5 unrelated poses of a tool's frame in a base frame.
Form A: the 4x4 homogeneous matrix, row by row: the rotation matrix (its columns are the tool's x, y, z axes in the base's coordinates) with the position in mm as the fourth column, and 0 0 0 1 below. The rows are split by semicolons.
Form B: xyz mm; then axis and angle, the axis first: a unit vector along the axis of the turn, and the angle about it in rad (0 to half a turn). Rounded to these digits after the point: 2 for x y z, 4 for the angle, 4 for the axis.
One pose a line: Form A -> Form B
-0.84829, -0.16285, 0.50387, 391.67; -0.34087, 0.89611, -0.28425, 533.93; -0.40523, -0.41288, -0.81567, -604.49; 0, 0, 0, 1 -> 391.67, 533.93, -604.49, -0.1375, 0.9720, -0.1903, 2.6550
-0.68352, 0.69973, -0.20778, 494.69; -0.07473, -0.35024, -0.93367, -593.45; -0.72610, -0.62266, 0.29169, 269.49; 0, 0, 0, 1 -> 494.69, -593.45, 269.49, 0.3166, 0.5276, -0.7883, 2.6281
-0.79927, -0.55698, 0.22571, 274.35; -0.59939, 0.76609, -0.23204, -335.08; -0.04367, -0.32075, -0.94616, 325.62; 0, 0, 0, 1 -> 274.35, -335.08, 325.62, -0.3093, 0.9394, -0.1479, 2.9977
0.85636, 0.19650, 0.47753, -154.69; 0.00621, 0.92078, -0.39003, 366.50; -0.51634, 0.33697, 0.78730, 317.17; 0, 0, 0, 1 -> -154.69, 366.50, 317.17, 0.5835, 0.7976, -0.1527, 0.6726
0.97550, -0.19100, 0.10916, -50.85; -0.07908, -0.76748, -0.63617, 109.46; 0.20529, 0.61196, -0.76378, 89.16; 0, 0, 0, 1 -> -50.85, 109.46, 89.16, 0.9931, -0.0765, 0.0890, 2.4621
